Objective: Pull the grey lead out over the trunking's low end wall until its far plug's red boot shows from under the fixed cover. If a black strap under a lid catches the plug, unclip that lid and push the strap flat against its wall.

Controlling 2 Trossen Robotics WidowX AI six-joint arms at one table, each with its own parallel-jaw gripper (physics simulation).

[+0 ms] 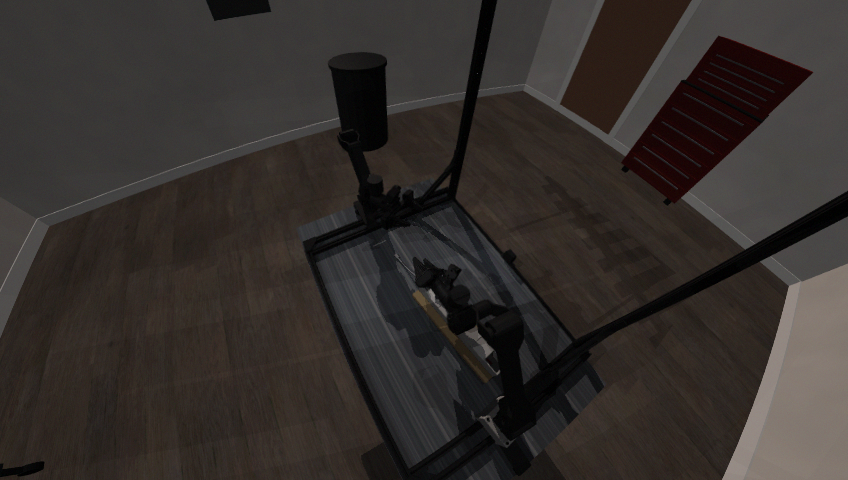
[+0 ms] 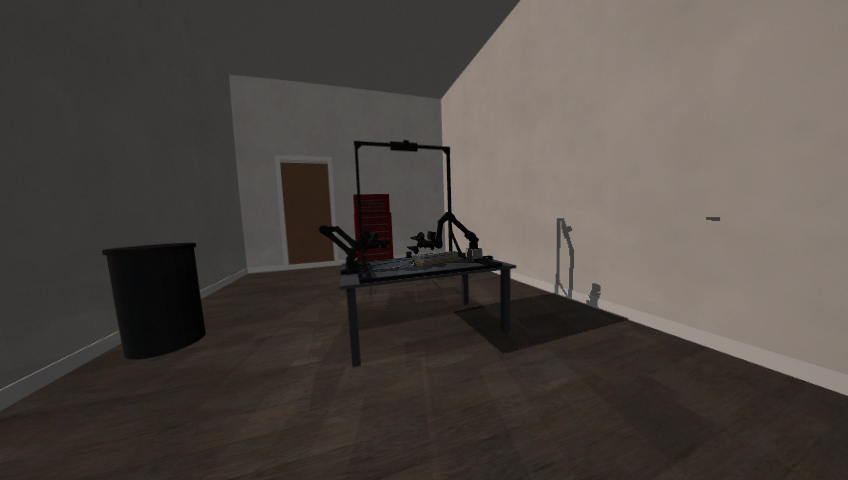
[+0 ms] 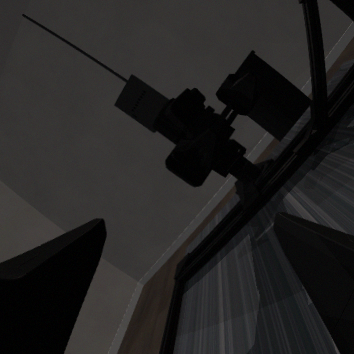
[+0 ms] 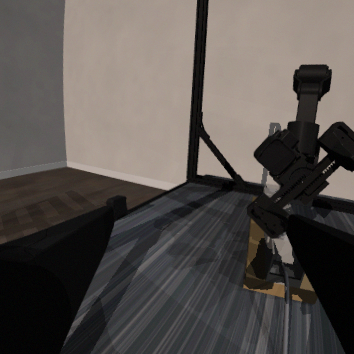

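Pixels of known places: left gripper, between the fingertips: (image 1: 419,258) (image 2: 408,242) (image 3: 190,224) (image 4: 321,190); right gripper, between the fingertips: (image 1: 416,217) (image 3: 234,100) (image 4: 202,219); left arm's base, origin of its link: (image 1: 507,420) (image 2: 473,248); right arm's base, origin of its link: (image 1: 369,208) (image 2: 351,269) (image 3: 251,176).
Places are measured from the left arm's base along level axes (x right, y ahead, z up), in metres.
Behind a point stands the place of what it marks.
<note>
The white trunking (image 1: 481,341) (image 4: 281,251) @[x 0.095, y 0.471, z -0.044 m] lies on a tan board (image 1: 473,356) @[x 0.068, y 0.199, z -0.075 m] (image 4: 277,289) @[x 0.093, y 0.511, z -0.087 m] along the middle of the table, largely hidden under my left arm. The thin grey lead (image 1: 404,265) @[x 0.086, y 0.637, z -0.094 m] (image 4: 286,291) @[x 0.089, y 0.544, z -0.059 m] runs out of its near end onto the table. My left gripper (image 1: 434,272) (image 2: 415,244) @[x 0.085, y 0.548, z 0.085 m] (image 3: 190,224) @[x 0.085, y 0.548, z 0.085 m] (image 4: 321,190) @[x 0.085, y 0.548, z 0.085 m] is open and empty and hovers over the trunking's end. My right gripper (image 1: 400,195) (image 2: 381,243) @[x 0.179, y 0.692, z 0.096 m] (image 4: 202,219) @[x 0.179, y 0.692, z 0.096 m] is open and empty, back near its base, well away from the trunking. No red boot, strap or lid detail shows.
The table (image 1: 374,333) @[x -0.159, y 0.470, z -0.099 m] (image 2: 432,275) @[x -0.277, y 0.529, z -0.099 m] has a black frame rail (image 1: 336,329) @[x -0.264, y 0.551, z -0.079 m] around it and tall gantry posts (image 1: 470,105) @[x 0.503, y 0.823, z 0.399 m] (image 4: 194,91) @[x 0.422, y -0.014, z 0.273 m]. A black cylinder (image 1: 359,97) stands on the floor behind the table. A red cabinet (image 2: 374,214) stands by the back wall.
</note>
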